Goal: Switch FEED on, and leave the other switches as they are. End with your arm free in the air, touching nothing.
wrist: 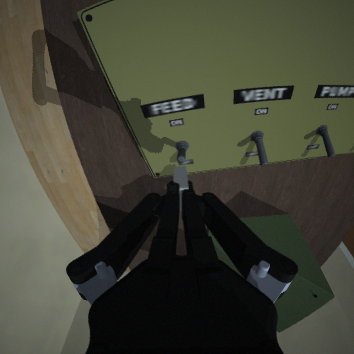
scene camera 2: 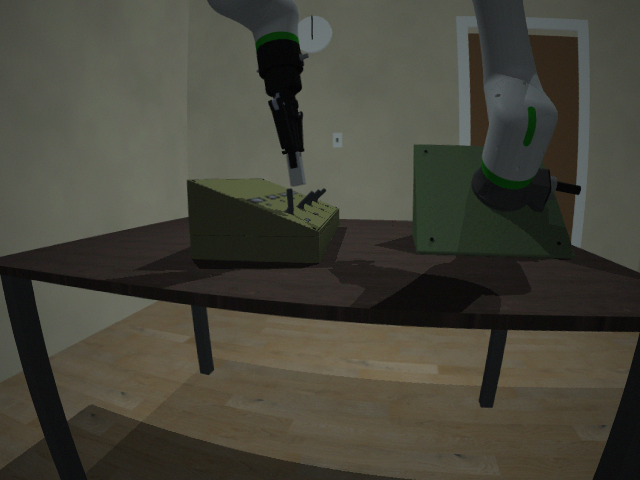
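Where they show: gripper, fingertip midpoint: (wrist: 179, 175) (scene camera 2: 298, 185); arm's base at its link origin: (scene camera 2: 501, 188).
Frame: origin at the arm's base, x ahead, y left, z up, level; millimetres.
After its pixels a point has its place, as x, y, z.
Observation:
The olive sloped switch box (scene camera 2: 253, 248) @[478, 338, -115] (wrist: 210, 45) @[578, 234, -4] stands on the table. Its FEED lever (scene camera 2: 290, 201) @[436, 260, -31] (wrist: 182, 151) @[444, 254, -22] stands about vertical in the scene view, tilted up the slope toward its ON label (wrist: 176, 122) @[482, 266, -37]. The VENT lever (wrist: 260, 148) @[458, 139, -30] and the PUMP lever (wrist: 326, 141) @[484, 24, -31] lean the other way, toward the low edge; levers in the scene view lean right. My gripper (scene camera 2: 296, 176) @[420, 256, 2] (wrist: 179, 175) @[420, 256, 2] is shut and empty. Its tips are just above the FEED lever's top and slightly to the low-edge side, with a small gap showing in the scene view.
A green block (scene camera 2: 439, 201) @[151, 58, -36] (wrist: 270, 240) @[213, 13, -52] stands at the right of the dark table (scene camera 2: 248, 289) @[397, 484, -141], with a white arm section (scene camera 2: 516, 129) @[4, 196, 114] in front of it. A wall clock (scene camera 2: 317, 34) and a door (scene camera 2: 555, 93) are behind.

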